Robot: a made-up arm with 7 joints. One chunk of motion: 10 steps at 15 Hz.
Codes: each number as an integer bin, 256 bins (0 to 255) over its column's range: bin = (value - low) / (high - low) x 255, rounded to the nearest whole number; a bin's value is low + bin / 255 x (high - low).
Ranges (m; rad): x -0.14..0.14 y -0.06..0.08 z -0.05..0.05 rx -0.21..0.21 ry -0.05..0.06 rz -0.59..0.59
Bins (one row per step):
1: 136 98 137 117 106 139
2: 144 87 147 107 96 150
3: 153 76 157 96 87 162
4: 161 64 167 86 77 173
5: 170 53 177 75 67 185
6: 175 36 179 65 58 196
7: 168 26 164 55 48 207
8: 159 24 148 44 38 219
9: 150 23 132 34 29 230
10: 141 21 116 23 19 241
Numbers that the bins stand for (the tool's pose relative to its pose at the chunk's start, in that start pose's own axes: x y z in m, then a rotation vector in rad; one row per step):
1: 0.0093 -0.0062 0.0037 -0.0173 -0.0043 0.0532
2: 0.0181 -0.0122 0.0076 -0.0338 -0.0086 0.1041
3: 0.0280 -0.0183 0.0116 -0.0519 -0.0125 0.1596
4: 0.0368 -0.0249 0.0155 -0.0684 -0.0168 0.2105
5: 0.0467 -0.0309 0.0194 -0.0865 -0.0211 0.2661
6: 0.0522 -0.0402 0.0202 -0.1029 -0.0250 0.3170
7: 0.0445 -0.0457 0.0143 -0.1194 -0.0293 0.3679
8: 0.0346 -0.0468 0.0080 -0.1375 -0.0336 0.4234
9: 0.0247 -0.0474 0.0018 -0.1540 -0.0375 0.4743
10: 0.0148 -0.0485 -0.0045 -0.1721 -0.0418 0.5252

